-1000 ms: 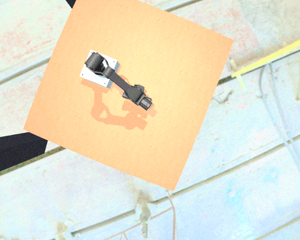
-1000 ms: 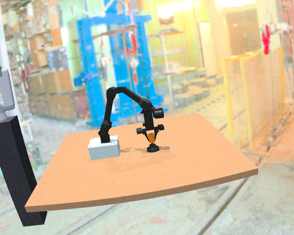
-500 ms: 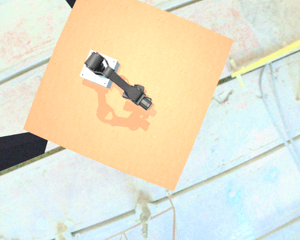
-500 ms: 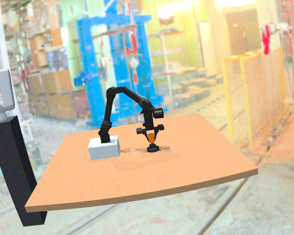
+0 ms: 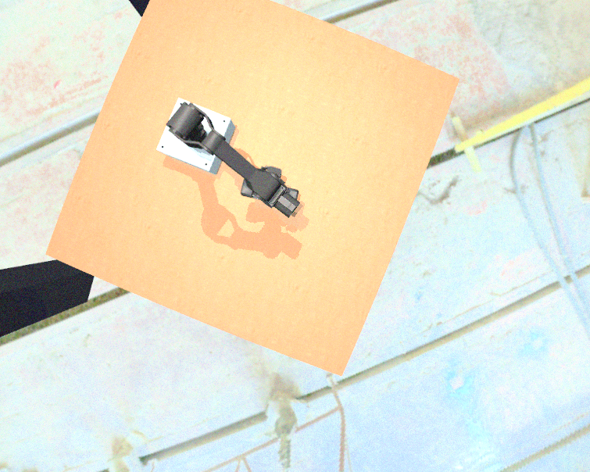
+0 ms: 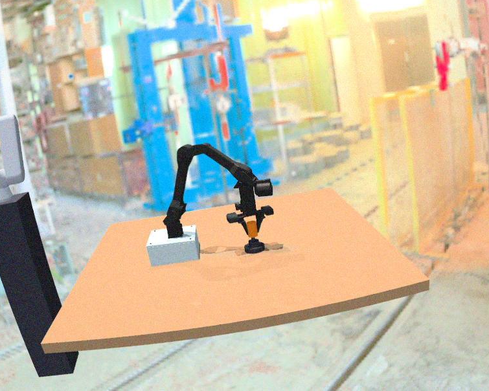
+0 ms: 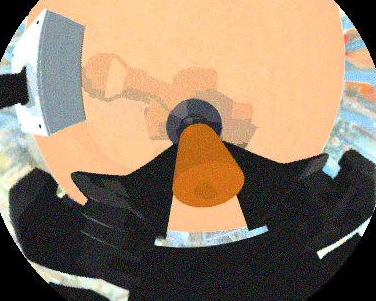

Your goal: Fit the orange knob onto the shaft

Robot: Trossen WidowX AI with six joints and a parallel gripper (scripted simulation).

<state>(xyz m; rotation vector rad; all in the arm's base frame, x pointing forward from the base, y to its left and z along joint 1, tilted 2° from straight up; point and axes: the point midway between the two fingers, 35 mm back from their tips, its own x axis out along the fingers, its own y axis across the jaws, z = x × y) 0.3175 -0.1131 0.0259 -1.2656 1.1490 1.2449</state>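
Right now the orange knob is 20 mm above my gripper tip. Also, from my gripper tip: dark round pedestal 40 mm below.
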